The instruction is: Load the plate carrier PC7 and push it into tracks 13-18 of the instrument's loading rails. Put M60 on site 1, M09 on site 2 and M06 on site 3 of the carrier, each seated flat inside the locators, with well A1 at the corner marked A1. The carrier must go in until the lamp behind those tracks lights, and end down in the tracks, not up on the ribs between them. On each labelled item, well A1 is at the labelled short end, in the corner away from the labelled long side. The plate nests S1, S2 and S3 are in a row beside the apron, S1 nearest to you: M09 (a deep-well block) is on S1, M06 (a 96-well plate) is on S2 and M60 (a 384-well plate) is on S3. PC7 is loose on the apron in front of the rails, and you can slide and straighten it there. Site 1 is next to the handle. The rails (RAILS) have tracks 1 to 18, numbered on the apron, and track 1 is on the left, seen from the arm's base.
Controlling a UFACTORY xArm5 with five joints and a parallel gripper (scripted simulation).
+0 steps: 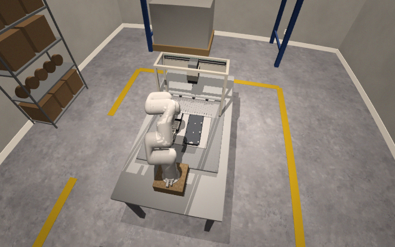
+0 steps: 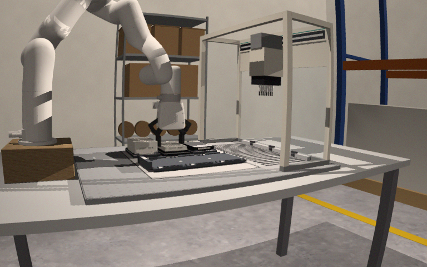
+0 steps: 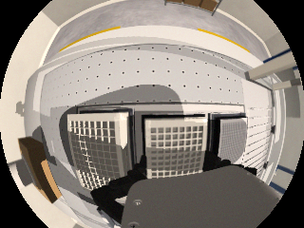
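The plate nest S2 is 30 mm below my hand. From my hand the other things lie so: dark nest S1 (110 mm behind, 20 mm to the left, 30 mm below); then 96-well plate M06 (10 mm below); then carrier PC7 (20 mm behind, 200 mm to the right, 20 mm below).
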